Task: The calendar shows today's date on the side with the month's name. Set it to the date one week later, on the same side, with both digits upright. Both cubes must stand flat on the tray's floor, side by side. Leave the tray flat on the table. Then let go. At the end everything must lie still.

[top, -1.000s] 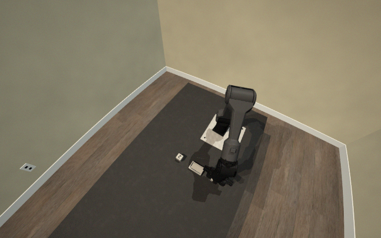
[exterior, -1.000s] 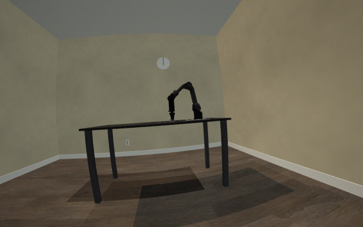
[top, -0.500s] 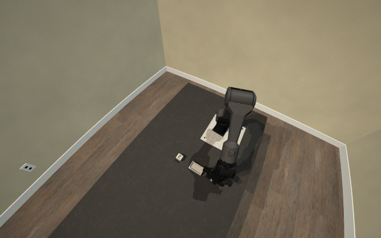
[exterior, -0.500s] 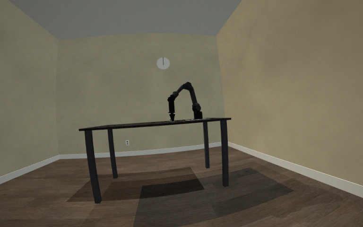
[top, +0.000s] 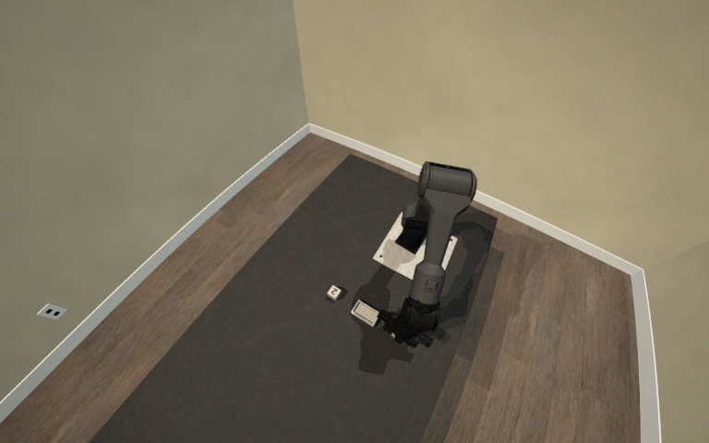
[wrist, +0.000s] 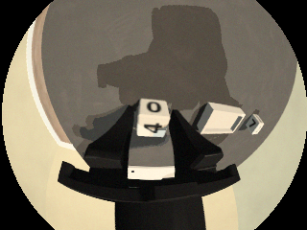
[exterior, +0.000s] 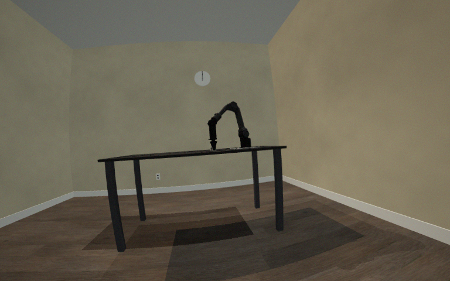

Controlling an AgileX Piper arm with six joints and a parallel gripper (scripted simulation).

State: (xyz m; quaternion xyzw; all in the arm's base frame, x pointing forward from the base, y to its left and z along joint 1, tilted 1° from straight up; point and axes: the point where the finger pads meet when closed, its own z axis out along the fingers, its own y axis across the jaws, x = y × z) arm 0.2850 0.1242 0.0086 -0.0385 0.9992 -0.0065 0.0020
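Now: the white tray 110 mm to the right of my hand, 10 mm below it and 10 mm ahead of it.
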